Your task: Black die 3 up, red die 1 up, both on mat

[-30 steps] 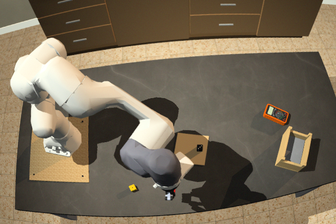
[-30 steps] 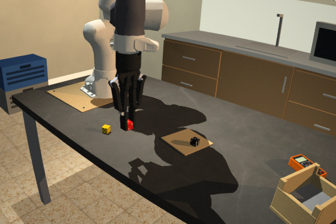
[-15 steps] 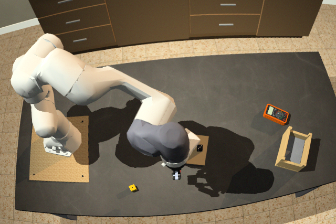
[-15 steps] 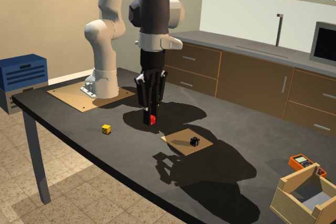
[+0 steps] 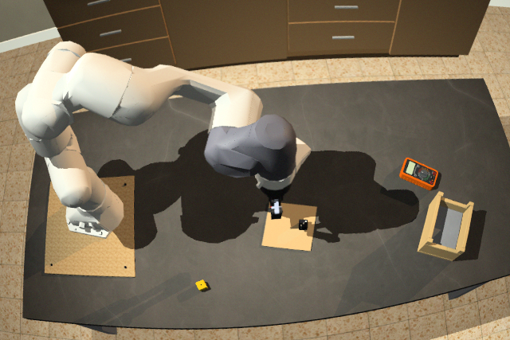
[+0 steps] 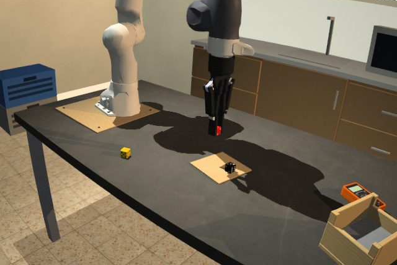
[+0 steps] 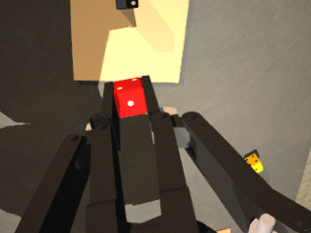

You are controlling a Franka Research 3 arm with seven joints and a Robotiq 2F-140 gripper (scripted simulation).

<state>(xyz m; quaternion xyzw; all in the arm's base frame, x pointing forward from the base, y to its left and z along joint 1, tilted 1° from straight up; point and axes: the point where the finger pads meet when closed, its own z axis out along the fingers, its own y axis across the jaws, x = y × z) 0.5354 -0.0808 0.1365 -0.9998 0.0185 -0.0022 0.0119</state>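
Right now the tan mat is 40 mm ahead of my hand, 10 mm to the right of it and 130 mm below it. From my hand the other things lie so: black die (80 mm ahead, 10 mm to the right, 120 mm below); then yellow die (230 mm behind, 180 mm to the right, 120 mm below); then red die (20 mm below).
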